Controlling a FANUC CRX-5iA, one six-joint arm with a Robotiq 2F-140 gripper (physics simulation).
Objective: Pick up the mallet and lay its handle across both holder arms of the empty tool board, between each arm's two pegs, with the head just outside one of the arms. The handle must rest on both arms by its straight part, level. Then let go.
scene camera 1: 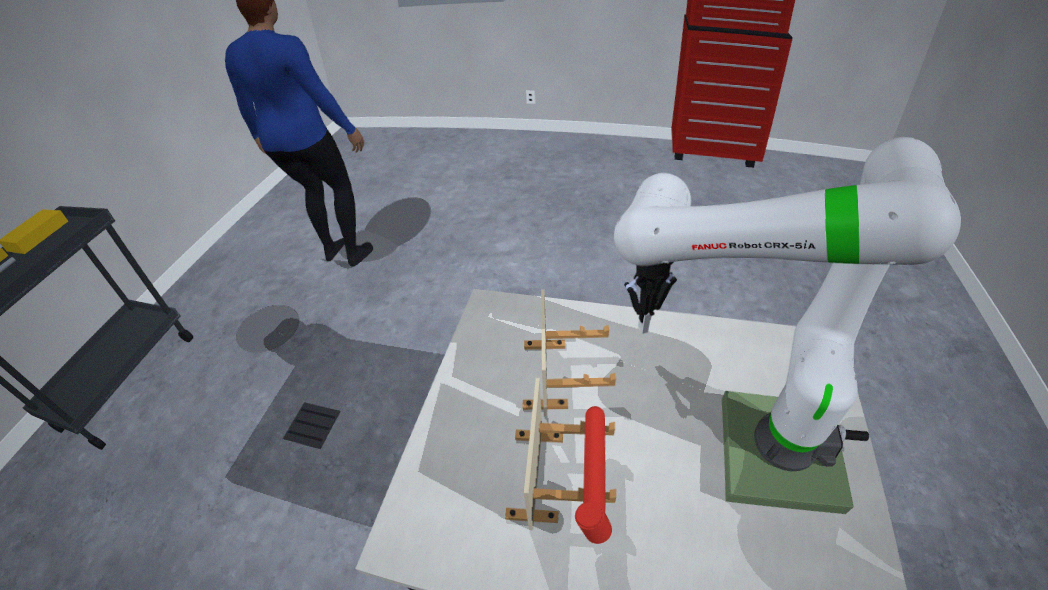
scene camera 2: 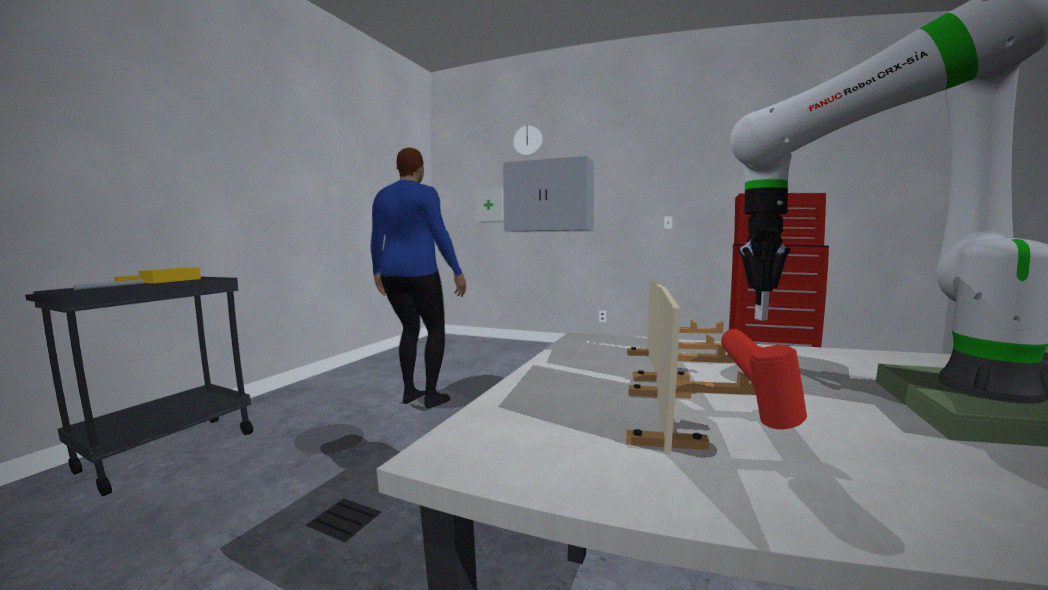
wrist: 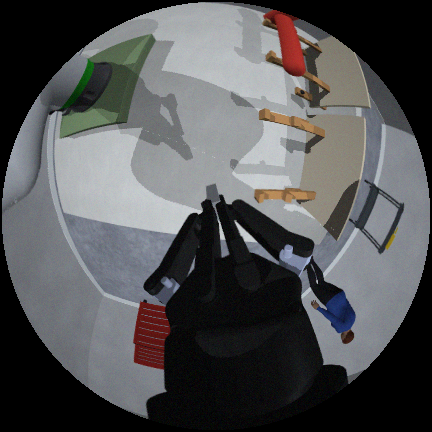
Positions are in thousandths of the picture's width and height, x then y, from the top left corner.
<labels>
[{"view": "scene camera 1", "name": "my gripper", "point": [613, 558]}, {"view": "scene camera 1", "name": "red mallet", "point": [563, 875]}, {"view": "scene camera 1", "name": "tool board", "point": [516, 733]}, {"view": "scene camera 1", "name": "tool board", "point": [519, 584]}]
</labels>
